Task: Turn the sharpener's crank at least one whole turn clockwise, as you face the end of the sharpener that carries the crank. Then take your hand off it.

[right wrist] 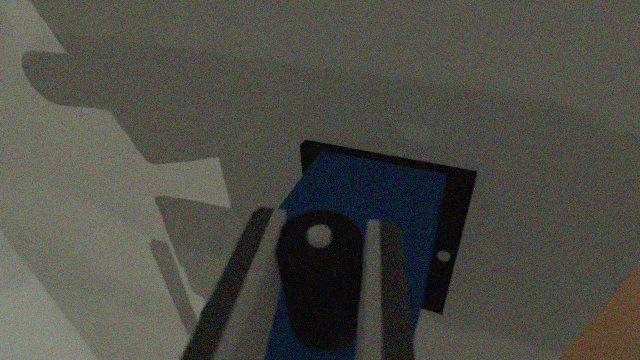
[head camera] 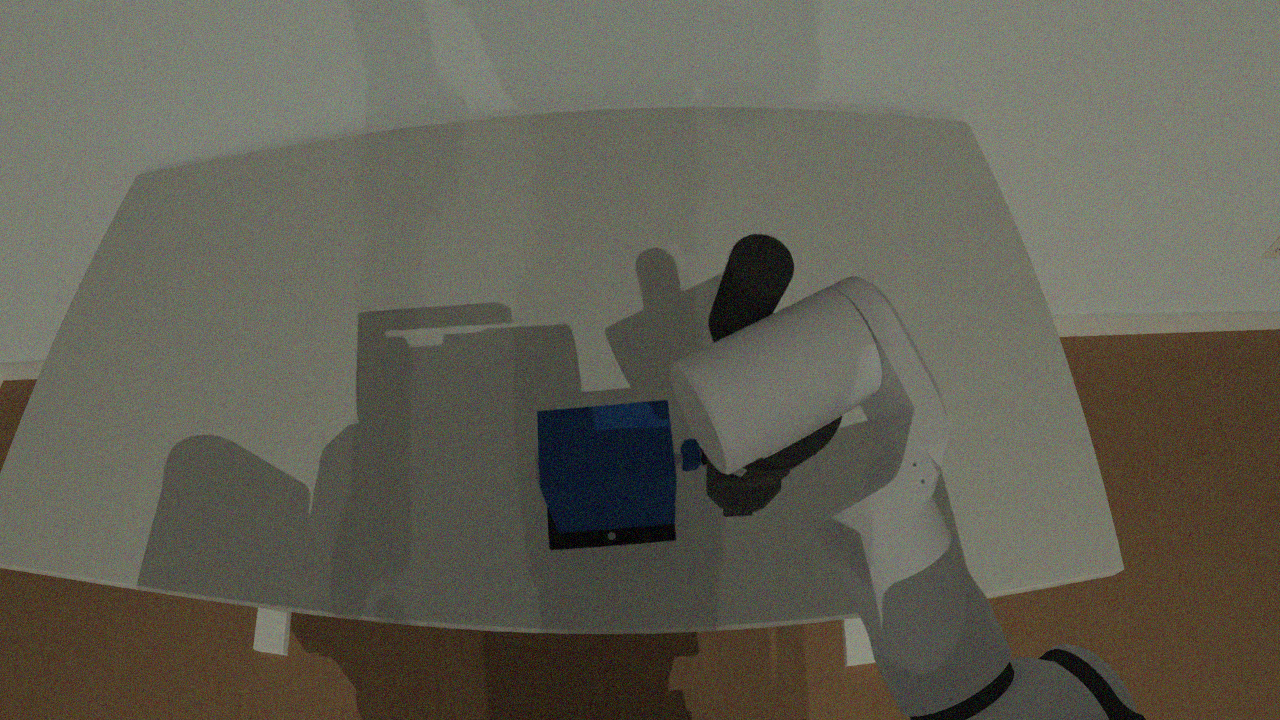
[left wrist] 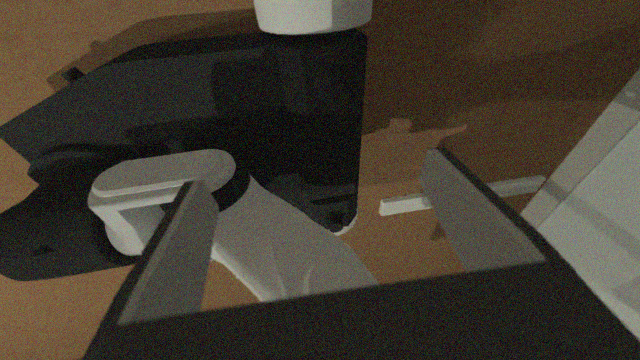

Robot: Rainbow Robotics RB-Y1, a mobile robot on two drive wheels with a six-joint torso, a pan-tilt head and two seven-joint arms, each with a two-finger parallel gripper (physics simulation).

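Places are measured from the robot's base along level axes (x right, y ahead, z up), in centimetres.
Pixels of known places: left gripper, fingertip midpoint: [left wrist: 318, 179]; right gripper, fingertip midpoint: [right wrist: 325, 238].
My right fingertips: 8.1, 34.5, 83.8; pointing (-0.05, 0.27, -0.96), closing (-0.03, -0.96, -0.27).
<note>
Behind a point stands the place of what it marks, as x, y, z.
The sharpener, a blue body [head camera: 605, 470] {-2.5, 32.7, 84.9} [right wrist: 370, 180] {3.2, 35.6, 74.8} on a black base [head camera: 617, 537] {-2.2, 30.6, 72.9} [right wrist: 457, 210] {1.1, 30.8, 72.9}, stands near the table's front edge. Its crank, with a small blue part [head camera: 690, 454] {4.7, 33.5, 85.7} at the body's right side in the head view, shows in the right wrist view as a rounded black piece [right wrist: 322, 290] {8.6, 33.7, 85.7} with a grey dot. My right gripper [right wrist: 325, 238] {8.1, 34.5, 83.8} is shut on the crank, one finger on each side. In the head view the white forearm hides most of this grip. My left gripper [left wrist: 318, 179] {-24.2, -6.0, 51.8} is open and empty, off to the side of the table.
The pale table [head camera: 268, 268] {-52.4, 70.3, 72.1} [right wrist: 350, 100] {6.3, 37.8, 72.1} stands by a wall [head camera: 1029, 89] {70.6, 99.8, 77.7}. My right arm [head camera: 778, 385] {7.6, 24.8, 111.5} reaches in over the table's right part. Below the left gripper are the robot's dark base [left wrist: 300, 125] {-9.2, -5.3, 19.1}, the brown floor [left wrist: 400, 250] {81.4, 38.7, 0.1} and the table's edge [left wrist: 590, 210] {44.4, 99.9, 17.5} at right.
</note>
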